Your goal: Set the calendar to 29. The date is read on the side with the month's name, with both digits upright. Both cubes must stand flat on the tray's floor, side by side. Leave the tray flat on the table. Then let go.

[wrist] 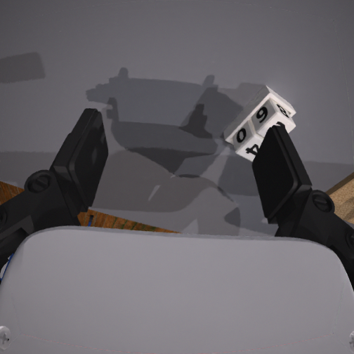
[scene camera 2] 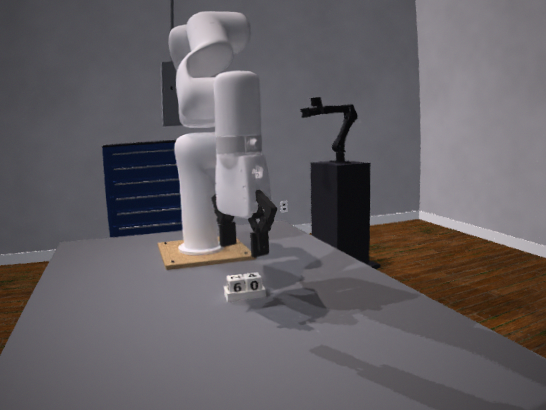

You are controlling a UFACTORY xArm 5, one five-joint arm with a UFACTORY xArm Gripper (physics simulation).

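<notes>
A white calendar tray (scene camera 2: 245,296) (wrist: 263,94) rests on the table. Two white cubes stand side by side in it. In the scene view, the left cube (scene camera 2: 237,286) (wrist: 262,114) shows 6 and the right cube (scene camera 2: 254,285) (wrist: 241,136) shows 0 on the camera-facing side. A 4 shows on the 0 cube's top; the 6 cube's top digit is partly hidden by a finger in the wrist view, and an 8 shows on its end. No month's name is legible. My gripper (scene camera 2: 244,244) (wrist: 184,136) is open and empty, above the table and off to one side of the cubes.
The arm's base stands on a wooden plate (scene camera 2: 172,260) (wrist: 346,197) behind the tray in the scene view. A black pedestal (scene camera 2: 350,210) with a small black arm (scene camera 2: 345,127) stands beyond the table. A blue cabinet (scene camera 2: 142,190) stands behind. Arm shadows fall across the table.
</notes>
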